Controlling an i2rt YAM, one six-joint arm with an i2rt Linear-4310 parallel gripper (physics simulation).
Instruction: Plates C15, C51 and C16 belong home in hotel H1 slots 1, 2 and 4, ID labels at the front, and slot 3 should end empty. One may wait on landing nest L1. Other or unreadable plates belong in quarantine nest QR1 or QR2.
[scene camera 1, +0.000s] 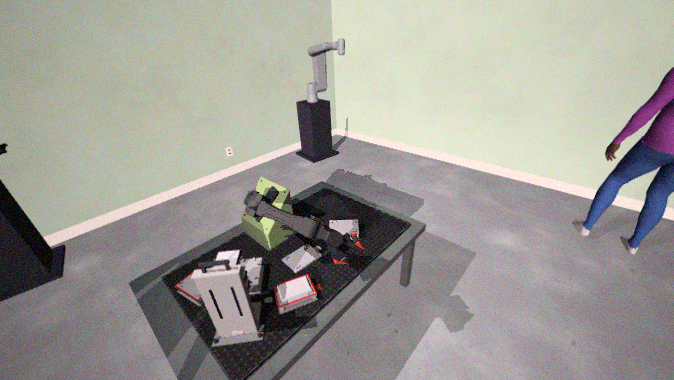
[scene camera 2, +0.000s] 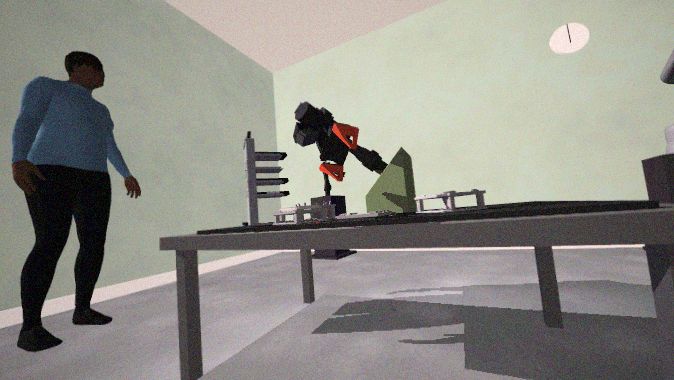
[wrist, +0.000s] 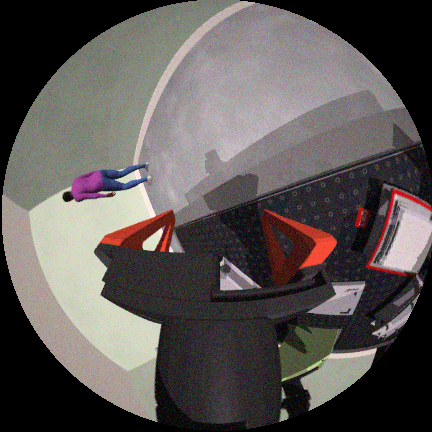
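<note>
My gripper (scene camera 2: 346, 165) holds nothing, and it is open. I can see the gripper in the wrist view too (wrist: 217, 214).
</note>
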